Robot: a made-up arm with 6 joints.
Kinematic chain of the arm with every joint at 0, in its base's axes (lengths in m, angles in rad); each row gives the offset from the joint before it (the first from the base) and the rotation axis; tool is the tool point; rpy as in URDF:
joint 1: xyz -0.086 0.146 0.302 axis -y
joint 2: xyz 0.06 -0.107 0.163 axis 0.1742 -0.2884 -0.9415
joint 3: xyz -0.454 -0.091 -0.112 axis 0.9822 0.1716 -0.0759
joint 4: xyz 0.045 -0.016 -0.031 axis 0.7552 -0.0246 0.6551
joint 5: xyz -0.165 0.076 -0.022 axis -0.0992 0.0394 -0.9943
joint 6: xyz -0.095 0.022 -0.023 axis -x
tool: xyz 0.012 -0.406 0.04 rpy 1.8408 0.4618 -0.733
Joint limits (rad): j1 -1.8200..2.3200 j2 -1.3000..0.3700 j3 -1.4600..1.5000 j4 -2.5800..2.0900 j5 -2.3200..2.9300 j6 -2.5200..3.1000
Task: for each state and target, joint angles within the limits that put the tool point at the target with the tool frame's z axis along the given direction. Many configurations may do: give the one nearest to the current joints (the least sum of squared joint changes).
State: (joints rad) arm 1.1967 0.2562 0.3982 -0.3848 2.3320 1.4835
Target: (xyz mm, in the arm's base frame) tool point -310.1 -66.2 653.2 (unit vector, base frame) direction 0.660 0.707 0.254
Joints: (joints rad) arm 0.0853 -0.4416 0.4772 -0.6980 2.5088 1.5208
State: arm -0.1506 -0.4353 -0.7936 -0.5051 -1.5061 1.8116
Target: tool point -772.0 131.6 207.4 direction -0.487 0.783 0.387
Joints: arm -0.3013 0.0143 -1.3706 -0.9196 -1.4681 2.0300
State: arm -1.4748 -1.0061 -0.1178 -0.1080 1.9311 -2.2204
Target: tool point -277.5 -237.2 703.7 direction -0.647 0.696 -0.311
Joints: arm -1.8122 -0.6268 0.3623 0.1171 2.3068 -2.3961
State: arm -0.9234 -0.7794 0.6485 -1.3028 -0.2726 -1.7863
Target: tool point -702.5 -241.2 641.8 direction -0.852 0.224 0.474
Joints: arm -0.9909 -0.5415 0.4040 -0.9487 -0.0971 -1.9945
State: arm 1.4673 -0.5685 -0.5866 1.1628 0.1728 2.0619
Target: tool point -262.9 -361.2 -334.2 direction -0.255 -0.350 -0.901
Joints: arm 2.2222 -0.8829 -0.9228 0.6385 0.7454 1.4151
